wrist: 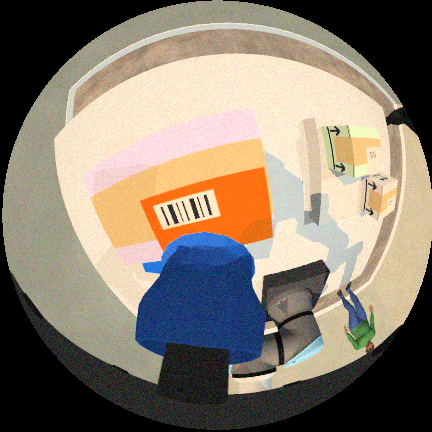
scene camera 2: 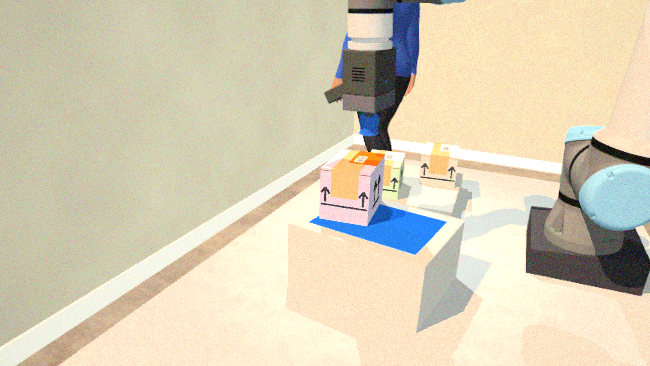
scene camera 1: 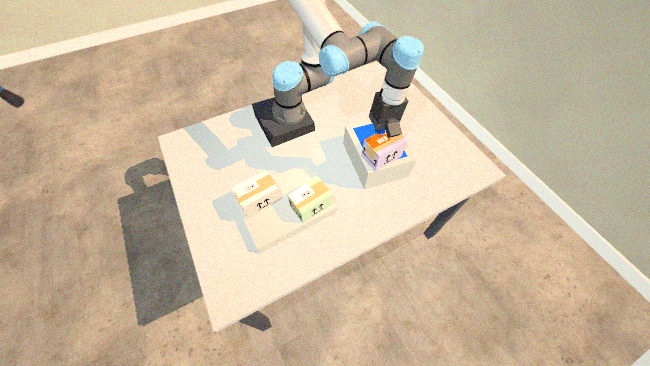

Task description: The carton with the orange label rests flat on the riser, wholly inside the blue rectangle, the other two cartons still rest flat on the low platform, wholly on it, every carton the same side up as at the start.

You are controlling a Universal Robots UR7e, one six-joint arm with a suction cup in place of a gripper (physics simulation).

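Seen in the pictures: hand at its tool point: (wrist: 207,273) (scene camera 2: 368,132) (scene camera 1: 379,130); arm's base at its link origin: (wrist: 288,301) (scene camera 2: 582,236) (scene camera 1: 288,112).
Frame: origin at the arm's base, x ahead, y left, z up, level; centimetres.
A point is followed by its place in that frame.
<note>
The pink carton with the orange label (scene camera 1: 385,150) @[y 24.4, x 43.7, z 15.0 cm] (scene camera 2: 345,192) @[y 32.8, x 37.8, z 11.2 cm] (wrist: 210,185) @[y 23.7, x 40.6, z 15.1 cm] stands upright on the riser (scene camera 1: 390,176) @[y 29.3, x 45.4, z -1.8 cm] (scene camera 2: 350,280) @[y 38.9, x 32.6, z -1.2 cm], over one end of the blue rectangle (scene camera 1: 364,132) @[y 25.2, x 26.4, z 5.5 cm] (scene camera 2: 405,227) @[y 28.2, x 28.1, z 5.5 cm]. Its arrows point up and its base looks flat. Its far lower edges are hidden, so I cannot tell if it is wholly inside. My blue suction cup (scene camera 2: 369,133) (wrist: 207,242) is off and free, a little above the carton, with a gap between them. The green carton (scene camera 1: 312,202) @[y -4.7, x 50.7, z 6.7 cm] (scene camera 2: 395,175) @[y 0.6, x 42.1, z 4.5 cm] (wrist: 345,150) @[y 1.7, x 45.4, z 4.7 cm] and the beige carton (scene camera 1: 257,195) @[y -22.0, x 41.8, z 6.6 cm] (scene camera 2: 439,167) @[y -15.6, x 36.6, z 3.5 cm] (wrist: 381,195) @[y -15.1, x 39.0, z 6.4 cm] rest upright on the low platform (scene camera 1: 265,240) @[y -23.7, x 55.3, z -1.7 cm].
The dark robot base (scene camera 1: 285,129) @[y -4.1, x 9.1, z -0.4 cm] (scene camera 2: 580,265) @[y 8.1, x -0.7, z -2.6 cm] stands on the table (scene camera 1: 425,195) @[y 40.9, x 55.7, z -6.4 cm], beside the riser. The arm reaches over from it. A person in blue (scene camera 2: 407,45) stands behind the table in scene camera 2, and a person in green (wrist: 361,331) shows in the wrist view.
</note>
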